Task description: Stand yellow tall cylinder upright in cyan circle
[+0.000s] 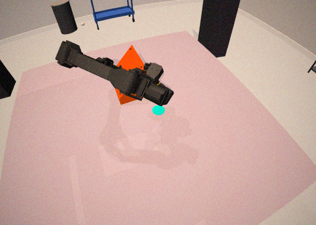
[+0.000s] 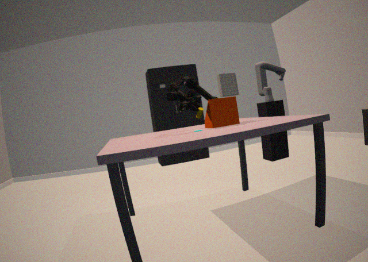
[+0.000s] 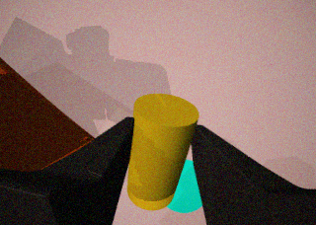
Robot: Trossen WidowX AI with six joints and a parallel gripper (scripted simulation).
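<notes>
My gripper tip is 2 cm above the yellow cylinder and 1 cm to the left of it. Round my gripper tip: cyan circle 13 cm below, 3 cm ahead, 1 cm to the right.
</notes>
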